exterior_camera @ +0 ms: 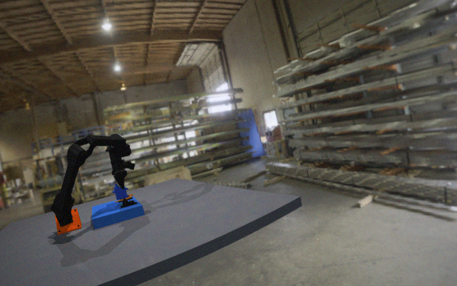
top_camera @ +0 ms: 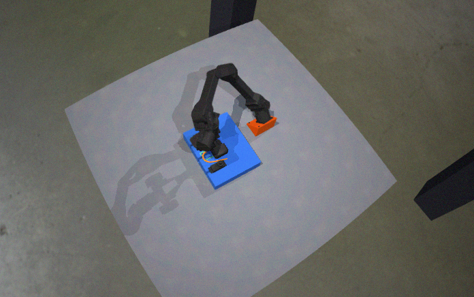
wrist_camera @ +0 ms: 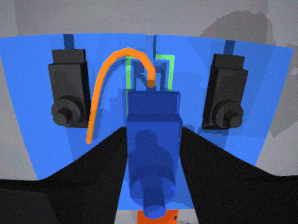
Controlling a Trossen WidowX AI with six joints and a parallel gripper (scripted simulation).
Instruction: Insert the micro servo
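My gripper tip is 10 cm past the blue deck, 2 cm to the right of it and 10 cm above it.
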